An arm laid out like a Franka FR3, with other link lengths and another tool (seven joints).
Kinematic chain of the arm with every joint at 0, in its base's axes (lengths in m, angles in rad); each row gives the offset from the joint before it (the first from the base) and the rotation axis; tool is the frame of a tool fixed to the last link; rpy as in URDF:
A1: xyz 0 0 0.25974 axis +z
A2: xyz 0 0 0 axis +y
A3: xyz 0 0 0.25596 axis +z
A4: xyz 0.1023 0 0 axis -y
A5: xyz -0.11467 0 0.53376 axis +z
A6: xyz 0 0 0 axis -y
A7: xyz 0.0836 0 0 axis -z
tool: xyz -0.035 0.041 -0.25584 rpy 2.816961 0 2.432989
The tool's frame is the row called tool.
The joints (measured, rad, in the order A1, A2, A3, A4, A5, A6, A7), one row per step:
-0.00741 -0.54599 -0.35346 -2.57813 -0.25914 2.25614 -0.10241
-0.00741 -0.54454 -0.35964 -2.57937 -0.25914 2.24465 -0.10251
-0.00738 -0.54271 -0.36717 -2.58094 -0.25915 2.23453 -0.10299
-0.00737 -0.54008 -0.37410 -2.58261 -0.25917 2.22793 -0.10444
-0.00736 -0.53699 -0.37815 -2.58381 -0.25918 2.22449 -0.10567
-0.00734 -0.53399 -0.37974 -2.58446 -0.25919 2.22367 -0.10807
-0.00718 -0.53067 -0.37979 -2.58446 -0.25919 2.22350 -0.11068
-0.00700 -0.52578 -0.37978 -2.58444 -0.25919 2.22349 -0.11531
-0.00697 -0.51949 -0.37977 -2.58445 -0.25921 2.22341 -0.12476
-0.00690 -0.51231 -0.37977 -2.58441 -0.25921 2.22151 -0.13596
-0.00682 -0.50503 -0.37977 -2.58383 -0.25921 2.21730 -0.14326
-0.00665 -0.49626 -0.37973 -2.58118 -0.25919 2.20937 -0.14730
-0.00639 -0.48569 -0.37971 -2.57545 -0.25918 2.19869 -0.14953
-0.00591 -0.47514 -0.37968 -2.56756 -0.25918 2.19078 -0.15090
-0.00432 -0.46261 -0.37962 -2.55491 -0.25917 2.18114 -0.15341
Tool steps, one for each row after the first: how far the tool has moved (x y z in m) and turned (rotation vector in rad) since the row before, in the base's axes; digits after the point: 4 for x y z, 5 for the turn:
-0.0042 -0.0018 -0.0031 0.00579 0.01385 -0.00550
-0.0043 -0.0022 -0.0035 0.00631 0.01321 -0.00609
-0.0036 -0.0021 -0.0036 0.00522 0.01072 -0.00445
-0.0023 -0.0012 -0.0030 0.00301 0.00764 -0.00215
-0.0012 -0.0005 -0.0022 0.00087 0.00456 0.00112
-0.0006 0.0000 -0.0018 -0.00027 0.00366 0.00269
-0.0009 0.0000 -0.0026 -0.00059 0.00519 0.00476
-0.0013 -0.0003 -0.0034 -0.00117 0.00702 0.00940
-0.0020 -0.0002 -0.0040 -0.00091 0.00975 0.01108
-0.0022 -0.0001 -0.0039 -0.00007 0.01134 0.00704
-0.0025 -0.0003 -0.0037 0.00044 0.01432 0.00339
-0.0022 -0.0008 -0.0031 0.00021 0.01584 0.00099
-0.0006 -0.0013 -0.0016 -0.00102 0.01105 0.00013
0.0006 -0.0017 -0.0001 -0.00232 0.01038 0.00150

